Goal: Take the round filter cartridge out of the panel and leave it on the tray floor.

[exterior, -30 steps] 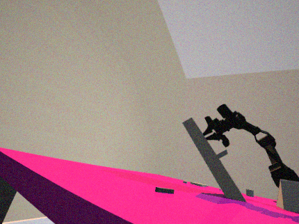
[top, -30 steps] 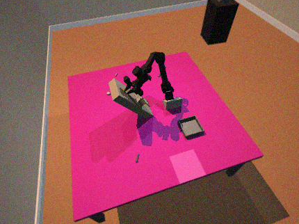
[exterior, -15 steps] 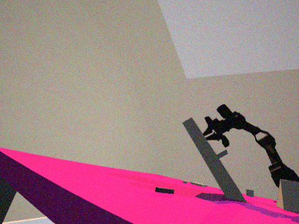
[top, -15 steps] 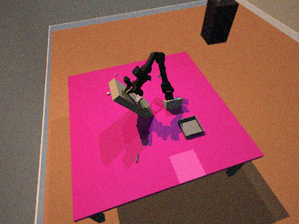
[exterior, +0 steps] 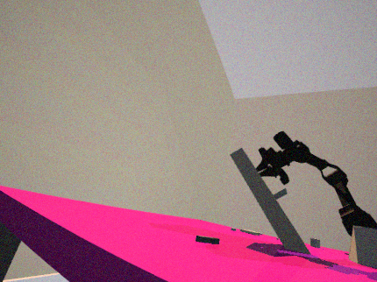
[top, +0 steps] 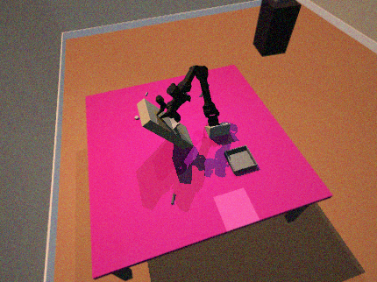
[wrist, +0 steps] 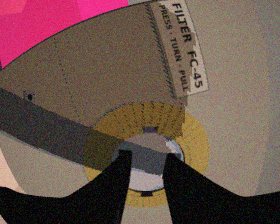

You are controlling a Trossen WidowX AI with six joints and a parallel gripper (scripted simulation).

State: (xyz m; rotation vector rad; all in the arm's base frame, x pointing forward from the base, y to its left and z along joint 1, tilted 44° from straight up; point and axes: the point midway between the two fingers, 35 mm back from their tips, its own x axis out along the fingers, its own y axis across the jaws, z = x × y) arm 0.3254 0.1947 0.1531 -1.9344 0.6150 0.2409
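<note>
The grey round filter cartridge is 1 cm below my gripper tip and 1 cm ahead of it. From my gripper tip the other things lie so: small dark stick: 40 cm to the left, 25 cm below; then dark tray: 45 cm behind, 24 cm to the left, 24 cm below; then tan service panel: 8 cm below, 4 cm behind.
</note>
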